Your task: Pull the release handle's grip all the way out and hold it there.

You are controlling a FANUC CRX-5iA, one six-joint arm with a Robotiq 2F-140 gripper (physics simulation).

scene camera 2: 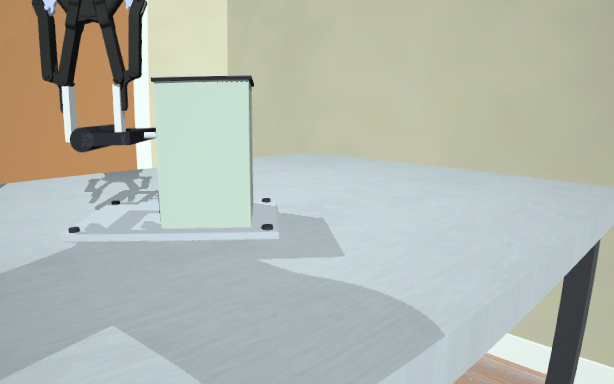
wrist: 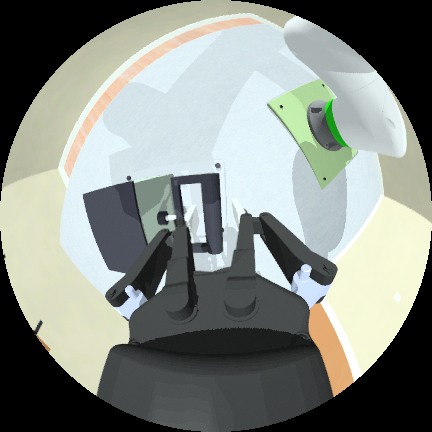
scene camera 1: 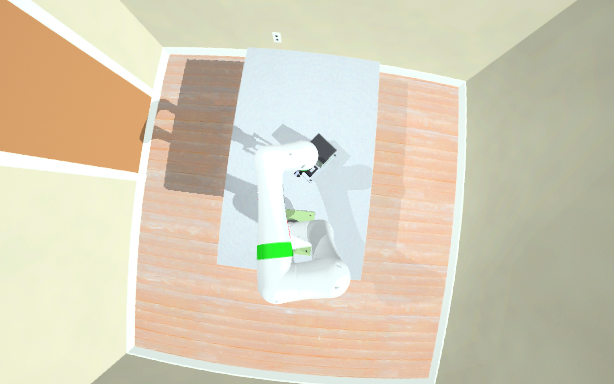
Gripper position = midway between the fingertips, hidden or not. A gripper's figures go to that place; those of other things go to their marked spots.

Scene:
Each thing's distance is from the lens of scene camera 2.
gripper (scene camera 2: 96, 140): 0.57 m
bolted base plate (scene camera 2: 117, 221): 0.55 m

